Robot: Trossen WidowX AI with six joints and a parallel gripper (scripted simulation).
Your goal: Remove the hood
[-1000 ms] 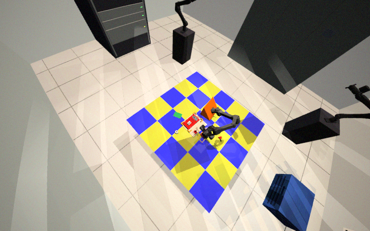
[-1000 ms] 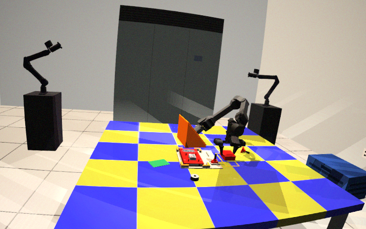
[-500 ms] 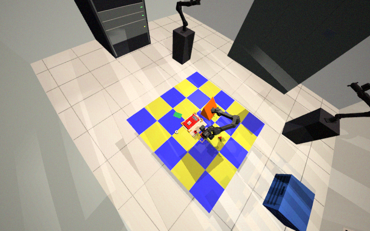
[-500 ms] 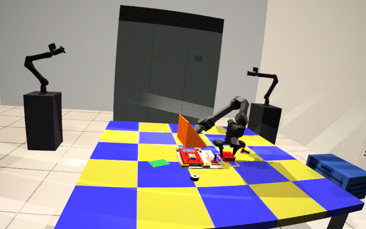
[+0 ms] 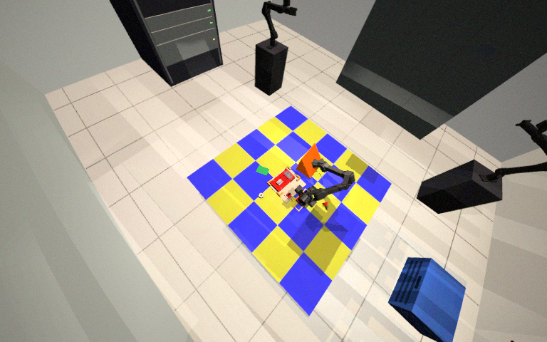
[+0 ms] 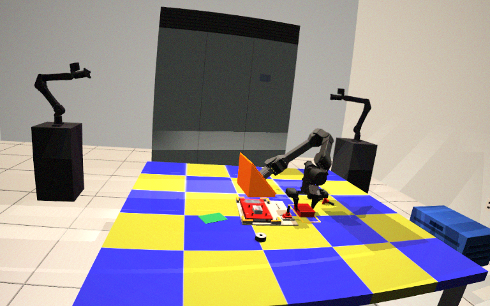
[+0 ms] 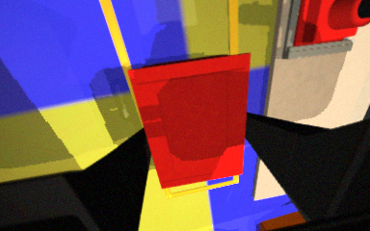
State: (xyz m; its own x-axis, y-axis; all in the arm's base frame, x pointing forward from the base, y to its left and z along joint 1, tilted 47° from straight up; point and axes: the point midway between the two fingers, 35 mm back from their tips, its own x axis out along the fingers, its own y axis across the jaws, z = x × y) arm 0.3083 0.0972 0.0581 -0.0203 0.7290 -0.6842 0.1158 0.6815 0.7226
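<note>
The red hood is 10 mm above my gripper tip. Round my gripper tip: green flat sheet 20 mm ahead, 410 mm to the right, 10 mm below; then black ring 200 mm ahead, 270 mm to the right.
</note>
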